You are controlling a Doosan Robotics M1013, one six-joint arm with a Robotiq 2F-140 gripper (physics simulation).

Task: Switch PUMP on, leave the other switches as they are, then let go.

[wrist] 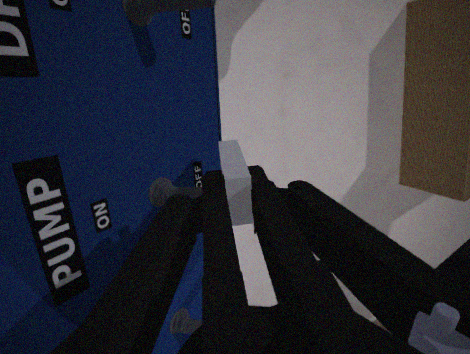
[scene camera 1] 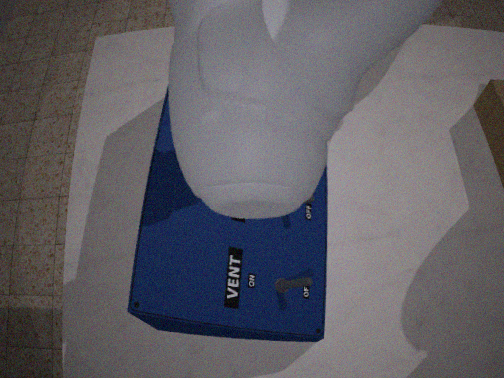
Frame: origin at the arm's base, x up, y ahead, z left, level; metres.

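Seen in the pictures: gripper, fingertip midpoint: [wrist: 229, 158].
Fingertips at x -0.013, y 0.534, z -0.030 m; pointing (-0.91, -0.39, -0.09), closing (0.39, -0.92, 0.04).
Pixels of each thing's middle, then the offset from my fingertips to it. "*": a spot on its surface instead. Level surfaces: height alone.
- blue switch panel, body centre: [wrist: 70, 271] [scene camera 1: 239, 174] dz +0.065, dx -0.032, dy +0.134 m
- PUMP label, body centre: [wrist: 56, 233] dz +0.006, dx +0.029, dy +0.122 m
- PUMP switch, surface spot: [wrist: 162, 191] * dz +0.008, dx +0.008, dy +0.058 m
- VENT switch, body centre: [scene camera 1: 296, 283] dz +0.252, dx +0.017, dy +0.061 m
- DRIVE switch, surface spot: [wrist: 137, 12] * dz -0.103, dx +0.004, dy +0.049 m
- pale table, surface height: dx -0.095 m
The blue switch panel [scene camera 1: 180, 260] [wrist: 115, 110] lies under the arm. In the wrist view the PUMP label [wrist: 50, 230] is at the left, and the PUMP switch [wrist: 162, 191] has its lever toward OFF; the lever's end meets the dark finger parts, and I cannot tell whether they touch. My gripper [wrist: 229, 158] is shut and empty, its tips at the panel's right edge beside that lever. The arm hides the gripper and PUMP in the scene view. The VENT switch [scene camera 1: 295, 284] points to OFF. The DRIVE switch [wrist: 137, 12] also points toward OFF.
Another switch [wrist: 185, 321] shows between the dark finger links at the bottom of the wrist view. The pale arm [scene camera 1: 250, 130] covers the upper panel. A brown block [scene camera 1: 492, 107] [wrist: 435, 100] stands to the right on the pale table [scene camera 1: 380, 200] [wrist: 300, 90].
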